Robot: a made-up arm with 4 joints.
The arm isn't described. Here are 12 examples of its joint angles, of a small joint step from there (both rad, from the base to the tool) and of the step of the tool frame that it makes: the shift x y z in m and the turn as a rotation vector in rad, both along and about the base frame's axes.
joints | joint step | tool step
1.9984 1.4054 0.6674 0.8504 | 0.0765 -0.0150 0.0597 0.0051 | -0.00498 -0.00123 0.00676 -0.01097 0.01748 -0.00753
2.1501 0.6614 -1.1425 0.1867 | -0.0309 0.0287 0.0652 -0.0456 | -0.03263 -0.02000 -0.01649 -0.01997 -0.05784 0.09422
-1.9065 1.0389 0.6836 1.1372 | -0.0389 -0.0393 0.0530 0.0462 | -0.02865 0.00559 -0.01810 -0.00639 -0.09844 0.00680
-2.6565 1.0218 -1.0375 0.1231 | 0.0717 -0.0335 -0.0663 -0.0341 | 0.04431 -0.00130 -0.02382 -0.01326 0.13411 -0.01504
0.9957 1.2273 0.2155 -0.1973 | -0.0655 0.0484 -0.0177 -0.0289 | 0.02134 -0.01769 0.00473 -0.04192 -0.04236 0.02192
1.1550 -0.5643 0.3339 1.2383 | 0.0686 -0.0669 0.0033 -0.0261 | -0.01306 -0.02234 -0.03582 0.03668 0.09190 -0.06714
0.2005 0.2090 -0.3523 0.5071 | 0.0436 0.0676 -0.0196 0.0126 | -0.01509 0.00312 -0.02569 -0.05676 0.03709 0.03639
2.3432 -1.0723 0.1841 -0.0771 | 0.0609 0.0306 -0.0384 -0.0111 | -0.00989 0.01026 0.01803 0.03989 0.03366 -0.00019
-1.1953 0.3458 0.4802 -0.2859 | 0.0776 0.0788 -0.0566 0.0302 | 0.01096 -0.00470 -0.02585 -0.09680 0.07498 -0.05845
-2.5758 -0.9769 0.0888 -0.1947 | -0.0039 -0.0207 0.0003 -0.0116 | -0.00057 0.00236 -0.00519 -0.02328 0.00355 0.00426
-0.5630 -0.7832 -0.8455 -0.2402 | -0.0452 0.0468 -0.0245 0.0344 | -0.00204 -0.00038 -0.00364 -0.02012 -0.08083 -0.00827
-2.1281 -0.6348 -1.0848 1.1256 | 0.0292 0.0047 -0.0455 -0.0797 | 0.00340 0.02516 0.01311 -0.00638 0.03630 -0.09143
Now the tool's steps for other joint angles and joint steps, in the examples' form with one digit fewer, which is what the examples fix.
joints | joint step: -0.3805 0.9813 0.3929 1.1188 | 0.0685 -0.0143 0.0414 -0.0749
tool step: 0.0228 -0.0291 -0.0046 0.0711 0.0667 -0.0627
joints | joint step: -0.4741 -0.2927 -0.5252 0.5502 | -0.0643 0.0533 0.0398 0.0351
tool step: -0.0028 -0.0011 0.0072 -0.0113 -0.0845 -0.0560
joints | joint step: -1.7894 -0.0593 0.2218 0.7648 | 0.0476 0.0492 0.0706 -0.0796
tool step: 0.0481 -0.0190 0.0338 0.0790 0.1265 -0.0124
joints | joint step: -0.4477 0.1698 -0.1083 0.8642 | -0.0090 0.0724 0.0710 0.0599
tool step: 0.0008 -0.0002 0.0043 -0.0395 -0.0807 -0.0770
